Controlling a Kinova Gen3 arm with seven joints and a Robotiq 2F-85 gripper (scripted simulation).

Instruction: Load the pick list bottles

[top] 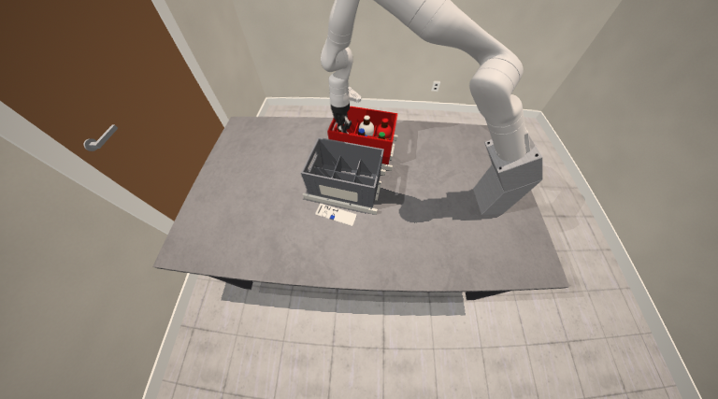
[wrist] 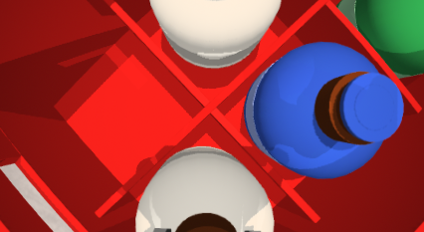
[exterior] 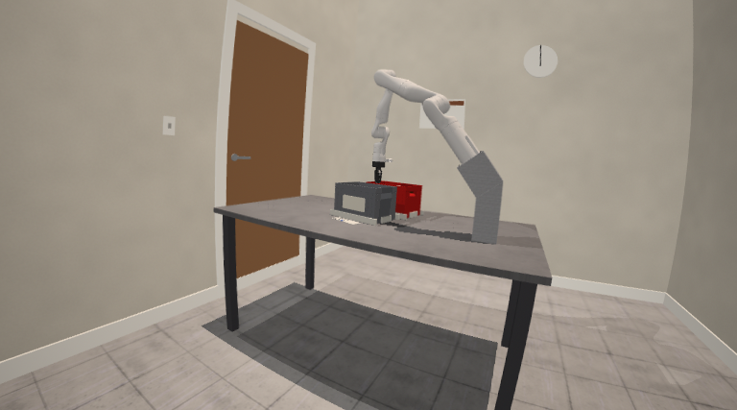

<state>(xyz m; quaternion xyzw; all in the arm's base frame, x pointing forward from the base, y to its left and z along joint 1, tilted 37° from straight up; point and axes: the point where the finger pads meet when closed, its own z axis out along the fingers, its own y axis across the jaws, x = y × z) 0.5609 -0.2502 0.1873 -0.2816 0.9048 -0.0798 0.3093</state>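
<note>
Now: the blue-label bottle 9 cm behind my hand, 7 cm below it and 1 cm to the left of it. Round my hand: red crate: 9 cm behind, 7 cm below, 3 cm to the right; then green-label bottle: 17 cm behind, 7 cm below, 3 cm to the left; then grey crate: 19 cm to the left, 7 cm below, 3 cm behind.
</note>
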